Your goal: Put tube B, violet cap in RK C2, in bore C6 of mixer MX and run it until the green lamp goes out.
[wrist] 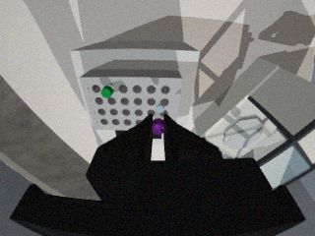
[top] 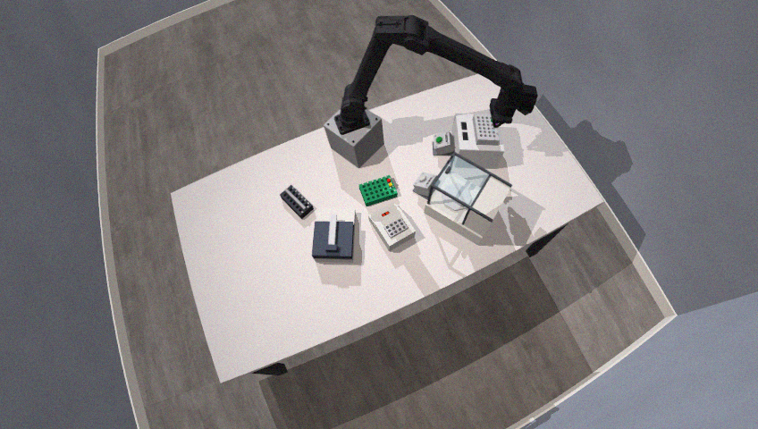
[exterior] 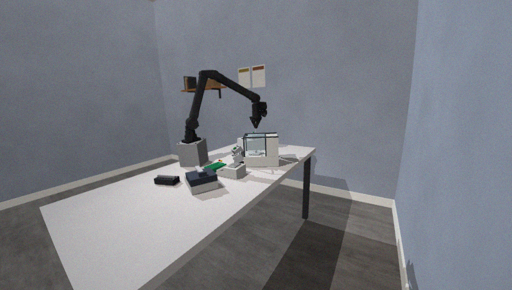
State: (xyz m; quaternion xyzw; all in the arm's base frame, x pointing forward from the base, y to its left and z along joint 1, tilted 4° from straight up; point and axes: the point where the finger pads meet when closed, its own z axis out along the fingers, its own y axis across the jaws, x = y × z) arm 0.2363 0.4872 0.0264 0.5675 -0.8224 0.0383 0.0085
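Now: hand 40 mm past the grey bore block and 80 mm above it. Round my hand: violet-capped tube B: 20 mm below; then green start key: 110 mm behind, 170 mm to the right, 160 mm below; then red-capped tube: 10 mm behind, 420 mm to the right, 200 mm below.
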